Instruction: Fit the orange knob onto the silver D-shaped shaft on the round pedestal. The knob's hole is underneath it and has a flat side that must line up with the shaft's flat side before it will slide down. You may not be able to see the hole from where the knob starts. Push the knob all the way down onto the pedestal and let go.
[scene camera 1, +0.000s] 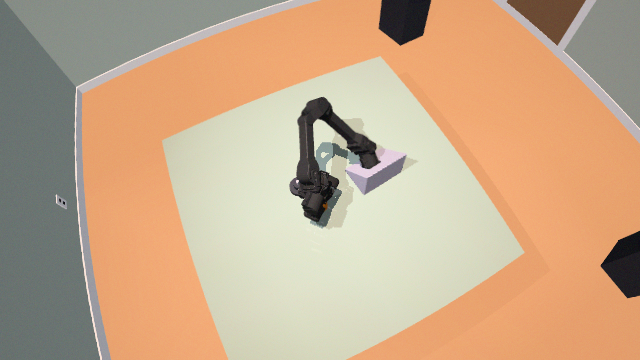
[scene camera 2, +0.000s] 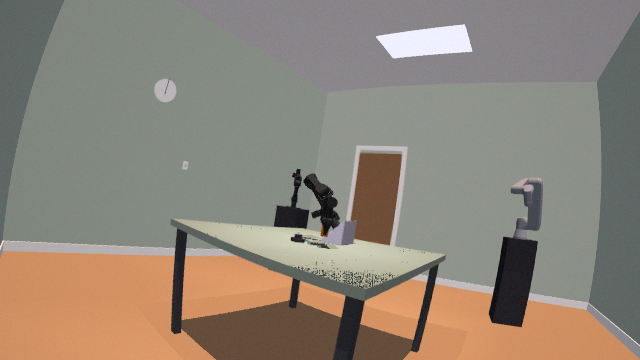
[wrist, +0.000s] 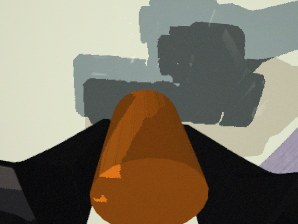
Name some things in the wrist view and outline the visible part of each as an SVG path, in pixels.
My gripper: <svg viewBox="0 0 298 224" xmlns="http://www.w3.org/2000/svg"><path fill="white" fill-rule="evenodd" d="M184 124L186 136L192 144L209 186L205 208L196 214L198 224L298 224L298 172L266 171L251 161L242 159L238 153L222 147L205 133ZM110 120L102 119L90 125L88 129L82 129L71 139L61 141L56 147L37 153L28 160L16 163L0 160L0 224L88 224L86 221L92 209L90 188L108 135Z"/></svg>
An orange knob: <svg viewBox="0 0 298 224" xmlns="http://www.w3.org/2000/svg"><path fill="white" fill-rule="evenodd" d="M128 93L114 107L108 135L106 135L100 161L98 161L96 172L94 172L92 188L90 188L90 205L93 206L94 212L102 220L108 221L109 224L185 224L185 222L192 220L196 214L200 213L202 208L205 208L206 201L208 201L209 186L205 181L204 172L202 172L200 164L198 164L192 144L190 144L188 136L186 136L184 124L182 124L180 115L178 115L172 101L170 101L169 97L162 95L162 93L150 91L150 89L141 89L141 91Z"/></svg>
